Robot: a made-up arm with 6 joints.
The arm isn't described. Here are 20 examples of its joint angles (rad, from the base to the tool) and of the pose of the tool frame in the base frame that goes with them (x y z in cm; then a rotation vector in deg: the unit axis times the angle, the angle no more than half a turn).
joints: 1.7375 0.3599 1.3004 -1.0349 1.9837 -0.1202
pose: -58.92 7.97 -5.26 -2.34 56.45 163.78
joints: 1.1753 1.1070 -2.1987 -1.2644 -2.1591 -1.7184
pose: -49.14 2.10 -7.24 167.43 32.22 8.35
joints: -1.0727 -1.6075 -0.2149 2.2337 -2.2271 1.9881
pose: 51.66 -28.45 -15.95 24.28 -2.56 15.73
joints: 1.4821 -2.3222 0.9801 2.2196 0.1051 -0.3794
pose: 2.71 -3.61 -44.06 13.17 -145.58 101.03
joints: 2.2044 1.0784 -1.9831 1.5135 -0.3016 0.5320
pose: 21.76 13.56 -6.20 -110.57 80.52 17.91
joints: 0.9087 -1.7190 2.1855 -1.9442 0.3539 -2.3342
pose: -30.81 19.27 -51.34 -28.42 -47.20 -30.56
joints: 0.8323 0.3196 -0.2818 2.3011 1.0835 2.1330
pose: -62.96 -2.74 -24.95 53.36 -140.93 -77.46
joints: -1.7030 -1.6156 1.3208 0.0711 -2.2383 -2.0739
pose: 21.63 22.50 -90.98 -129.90 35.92 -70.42
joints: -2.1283 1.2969 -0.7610 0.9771 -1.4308 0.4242
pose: -24.05 -9.87 8.54 22.02 157.15 -28.43
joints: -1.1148 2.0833 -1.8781 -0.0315 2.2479 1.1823
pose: -55.16 -27.07 -20.90 108.40 -70.60 -106.16
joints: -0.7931 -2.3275 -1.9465 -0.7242 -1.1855 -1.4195
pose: -34.07 11.74 -48.64 -11.39 4.95 -82.25
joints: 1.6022 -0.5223 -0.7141 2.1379 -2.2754 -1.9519
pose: -64.35 7.53 4.12 97.90 20.43 -128.41
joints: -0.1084 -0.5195 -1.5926 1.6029 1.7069 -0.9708
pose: -16.31 -52.02 -30.82 73.48 -55.65 75.25
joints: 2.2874 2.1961 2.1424 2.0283 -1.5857 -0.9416
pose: 2.70 7.17 13.71 8.84 46.95 -70.67
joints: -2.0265 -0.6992 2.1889 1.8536 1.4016 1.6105
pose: 26.91 22.95 -11.31 -9.65 -35.54 45.61
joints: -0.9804 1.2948 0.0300 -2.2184 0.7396 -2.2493
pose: 26.84 -4.20 6.64 13.93 123.98 44.83
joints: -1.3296 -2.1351 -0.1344 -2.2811 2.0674 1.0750
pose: -13.78 -18.46 -98.75 107.27 57.10 -99.64
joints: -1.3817 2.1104 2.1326 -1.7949 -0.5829 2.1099
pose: -61.36 -0.45 -1.10 92.57 -21.84 -134.29
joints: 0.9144 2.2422 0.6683 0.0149 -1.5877 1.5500
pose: 47.28 -3.07 40.94 64.66 -32.10 54.22
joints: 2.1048 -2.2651 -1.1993 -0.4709 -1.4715 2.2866
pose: 49.50 -4.67 -105.01 158.74 -23.56 20.12
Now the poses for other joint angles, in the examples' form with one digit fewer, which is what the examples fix.
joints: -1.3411 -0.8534 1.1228 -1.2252 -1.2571 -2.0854
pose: 55.0 -32.1 -26.4 7.6 -33.2 128.9
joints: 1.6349 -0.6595 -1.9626 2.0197 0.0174 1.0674
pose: -14.0 3.8 -16.7 -84.7 43.7 -76.6
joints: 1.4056 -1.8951 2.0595 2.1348 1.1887 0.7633
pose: -20.7 -4.0 -40.1 1.5 11.7 -157.9
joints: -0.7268 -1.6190 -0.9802 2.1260 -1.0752 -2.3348
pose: 44.9 -27.6 -52.2 -18.1 107.2 -4.4
